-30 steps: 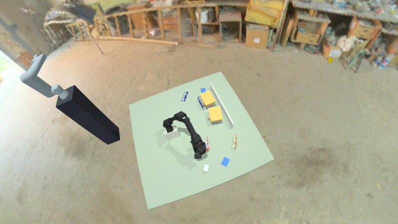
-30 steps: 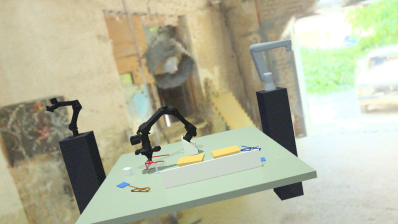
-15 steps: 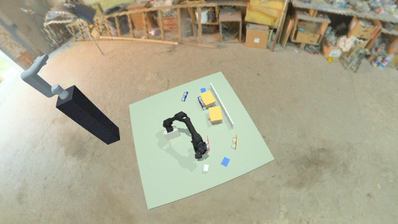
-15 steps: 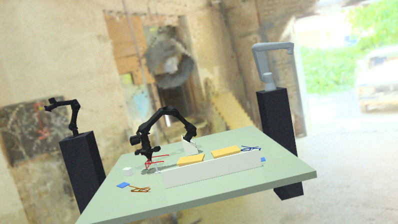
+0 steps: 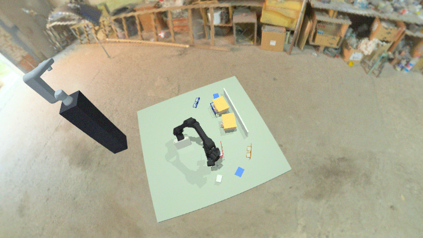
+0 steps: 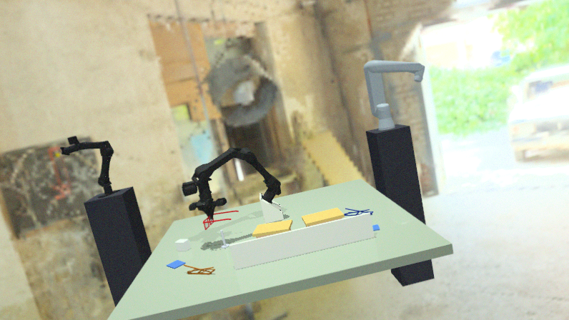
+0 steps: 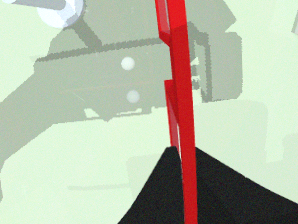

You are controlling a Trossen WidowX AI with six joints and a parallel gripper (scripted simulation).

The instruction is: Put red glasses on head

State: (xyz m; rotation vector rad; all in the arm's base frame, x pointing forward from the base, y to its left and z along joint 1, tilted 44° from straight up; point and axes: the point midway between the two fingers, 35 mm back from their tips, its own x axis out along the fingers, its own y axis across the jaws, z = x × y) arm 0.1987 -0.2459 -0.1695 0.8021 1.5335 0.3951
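The small white peg lies 10 cm ahead of my gripper tip, 5 cm to the left of it and 10 cm below it. The rest, counted from my gripper tip: white cube 17 cm to the right, 10 cm below; then display head 27 cm ahead, 52 cm to the left, 7 cm below; then long white wall 41 cm ahead, 41 cm to the left, 7 cm below.
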